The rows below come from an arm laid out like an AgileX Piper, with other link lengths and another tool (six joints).
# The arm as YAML. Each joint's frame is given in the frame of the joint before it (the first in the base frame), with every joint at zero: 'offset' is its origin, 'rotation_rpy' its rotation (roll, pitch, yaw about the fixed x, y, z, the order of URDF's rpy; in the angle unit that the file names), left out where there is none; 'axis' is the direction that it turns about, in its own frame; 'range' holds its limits. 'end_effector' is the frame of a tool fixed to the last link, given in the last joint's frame.
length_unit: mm
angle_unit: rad
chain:
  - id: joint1
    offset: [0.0, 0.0, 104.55]
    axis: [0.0, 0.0, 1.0]
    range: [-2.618, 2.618]
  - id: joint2
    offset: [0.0, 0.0, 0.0]
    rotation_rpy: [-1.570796, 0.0, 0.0]
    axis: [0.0, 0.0, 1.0]
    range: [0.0, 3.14]
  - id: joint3
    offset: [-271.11, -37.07, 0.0]
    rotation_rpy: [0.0, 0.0, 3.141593]
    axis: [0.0, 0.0, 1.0]
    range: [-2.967, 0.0]
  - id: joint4
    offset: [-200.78, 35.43, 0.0]
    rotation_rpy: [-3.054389, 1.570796, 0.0]
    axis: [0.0, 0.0, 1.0]
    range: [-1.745, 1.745]
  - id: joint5
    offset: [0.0, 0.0, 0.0]
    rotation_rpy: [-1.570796, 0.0, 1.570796]
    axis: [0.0, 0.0, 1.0]
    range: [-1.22, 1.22]
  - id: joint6
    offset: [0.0, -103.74, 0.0]
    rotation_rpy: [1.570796, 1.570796, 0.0]
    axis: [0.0, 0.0, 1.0]
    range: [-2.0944, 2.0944]
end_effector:
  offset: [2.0, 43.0, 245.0]
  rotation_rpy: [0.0, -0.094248, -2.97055]
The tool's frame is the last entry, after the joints.
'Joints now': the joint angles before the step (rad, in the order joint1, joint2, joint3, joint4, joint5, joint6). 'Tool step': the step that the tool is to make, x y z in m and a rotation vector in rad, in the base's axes. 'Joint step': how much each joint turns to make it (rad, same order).
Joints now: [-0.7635, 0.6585, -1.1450, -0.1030, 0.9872, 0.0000]
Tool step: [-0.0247, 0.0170, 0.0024, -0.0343, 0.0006, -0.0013]
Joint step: [0.0003, -0.1070, 0.0031, -0.0081, 0.0787, -0.0257]
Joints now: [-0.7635, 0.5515, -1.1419, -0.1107, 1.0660, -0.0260]
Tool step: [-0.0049, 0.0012, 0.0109, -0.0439, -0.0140, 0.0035]
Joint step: [0.0000, -0.0354, 0.0000, -0.0057, -0.0069, -0.0184]
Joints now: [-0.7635, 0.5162, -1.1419, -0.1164, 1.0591, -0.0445]
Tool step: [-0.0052, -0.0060, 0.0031, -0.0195, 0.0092, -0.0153]
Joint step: [-0.0002, 0.0002, -0.0002, -0.0247, -0.0070, -0.0012]
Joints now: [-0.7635, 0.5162, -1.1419, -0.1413, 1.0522, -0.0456]
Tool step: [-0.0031, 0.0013, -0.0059, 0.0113, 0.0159, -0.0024]
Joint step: [0.0002, -0.0001, 0.0003, -0.0024, 0.0190, -0.0030]
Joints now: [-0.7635, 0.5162, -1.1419, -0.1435, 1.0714, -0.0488]
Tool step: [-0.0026, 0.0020, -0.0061, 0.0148, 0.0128, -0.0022]
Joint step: [-0.0003, 0.0000, 0.0001, 0.0002, 0.0195, -0.0002]
